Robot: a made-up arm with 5 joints.
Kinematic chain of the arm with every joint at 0, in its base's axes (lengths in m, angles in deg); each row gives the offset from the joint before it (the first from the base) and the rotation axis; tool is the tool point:
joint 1: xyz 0 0 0.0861 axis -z
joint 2: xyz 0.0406 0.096 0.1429 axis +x
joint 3: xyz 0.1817 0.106 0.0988 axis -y
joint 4: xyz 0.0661 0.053 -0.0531 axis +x
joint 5: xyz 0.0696 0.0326 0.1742 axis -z
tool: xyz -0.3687 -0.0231 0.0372
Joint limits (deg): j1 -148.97..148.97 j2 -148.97..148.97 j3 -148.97..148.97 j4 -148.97..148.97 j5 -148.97..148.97
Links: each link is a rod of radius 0.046 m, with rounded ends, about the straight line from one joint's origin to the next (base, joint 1, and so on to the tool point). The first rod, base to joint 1, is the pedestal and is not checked.
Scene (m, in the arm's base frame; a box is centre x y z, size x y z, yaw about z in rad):
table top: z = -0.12
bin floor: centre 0.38 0.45 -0.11 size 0.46 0.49 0.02 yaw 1
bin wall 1: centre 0.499 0.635 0.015 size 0.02 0.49 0.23 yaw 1
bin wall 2: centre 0.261 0.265 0.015 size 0.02 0.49 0.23 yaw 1
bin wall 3: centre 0.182 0.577 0.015 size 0.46 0.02 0.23 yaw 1
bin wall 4: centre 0.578 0.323 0.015 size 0.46 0.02 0.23 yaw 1
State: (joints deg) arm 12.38 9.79 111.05 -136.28 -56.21
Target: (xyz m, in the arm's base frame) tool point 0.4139 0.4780 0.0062
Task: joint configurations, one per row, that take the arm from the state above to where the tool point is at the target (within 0.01 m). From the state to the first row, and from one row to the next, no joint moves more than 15 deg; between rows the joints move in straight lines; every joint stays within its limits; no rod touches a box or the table.
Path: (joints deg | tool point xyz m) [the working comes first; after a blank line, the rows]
Joints at the target: 12.30 -32.14 107.90 -144.31 -53.36
Straight joint move there: clear.

1: 12.35 -4.19 110.00 -138.96 -55.26 | 0.3904 0.5393 0.2472
2: 12.32 -18.16 108.95 -141.63 -54.31 | 0.4055 0.5236 0.1233
3: 12.30 -32.14 107.90 -144.31 -53.36 | 0.4140 0.4779 0.0062

